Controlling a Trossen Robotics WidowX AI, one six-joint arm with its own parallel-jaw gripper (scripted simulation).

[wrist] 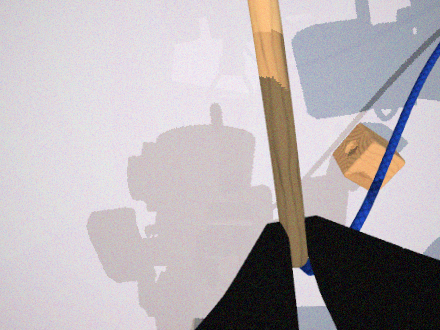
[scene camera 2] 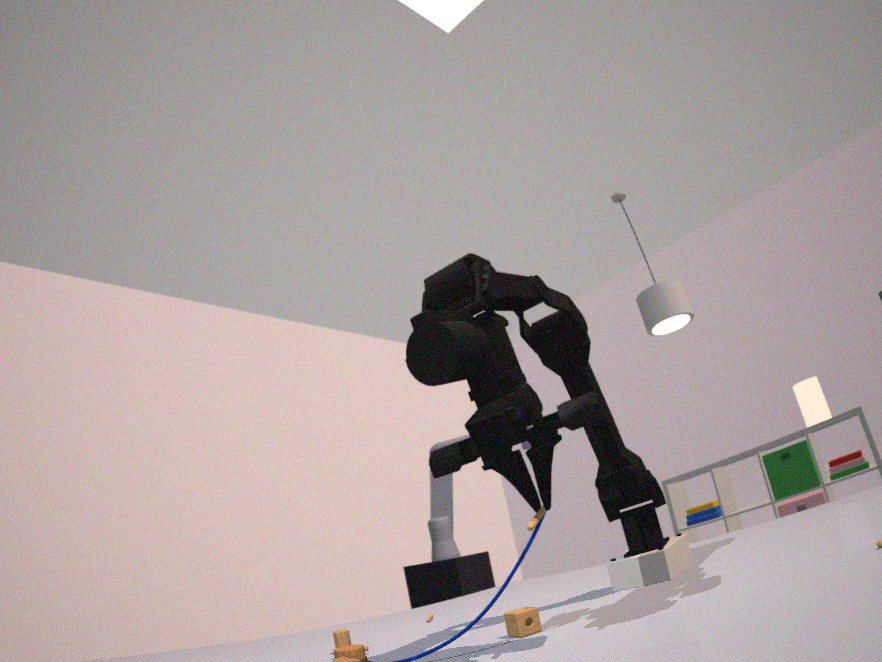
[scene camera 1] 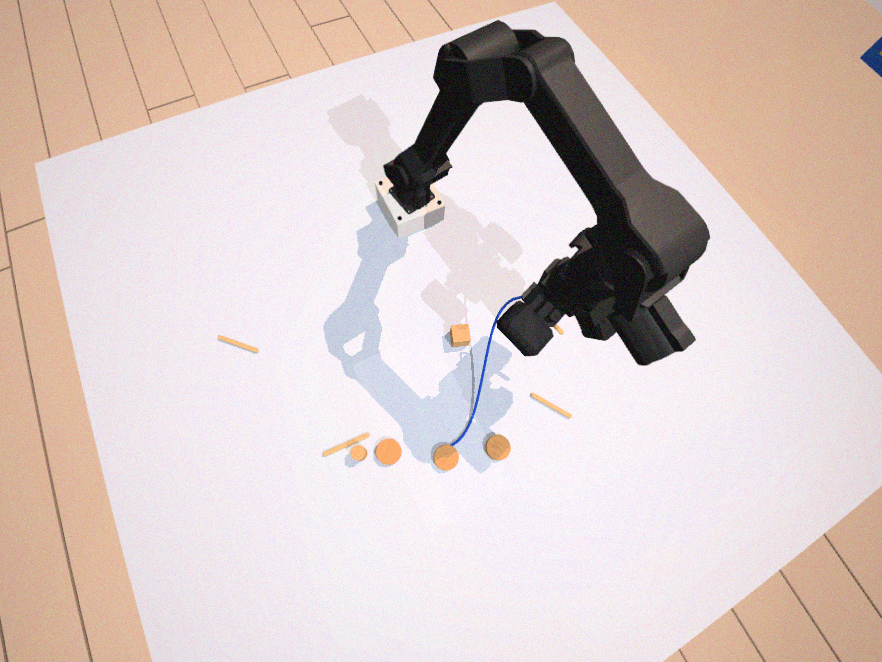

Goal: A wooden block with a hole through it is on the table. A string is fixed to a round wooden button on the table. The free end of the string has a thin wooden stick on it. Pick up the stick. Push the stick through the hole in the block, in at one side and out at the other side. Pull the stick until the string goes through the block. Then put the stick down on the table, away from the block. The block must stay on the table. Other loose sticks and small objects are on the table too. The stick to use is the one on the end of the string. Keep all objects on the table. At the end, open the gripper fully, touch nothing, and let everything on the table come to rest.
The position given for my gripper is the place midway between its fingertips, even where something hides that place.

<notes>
I see my gripper (scene camera 2: 544,510).
My gripper also shows in the wrist view (wrist: 292,234) and in scene camera 1 (scene camera 1: 531,302).
</notes>
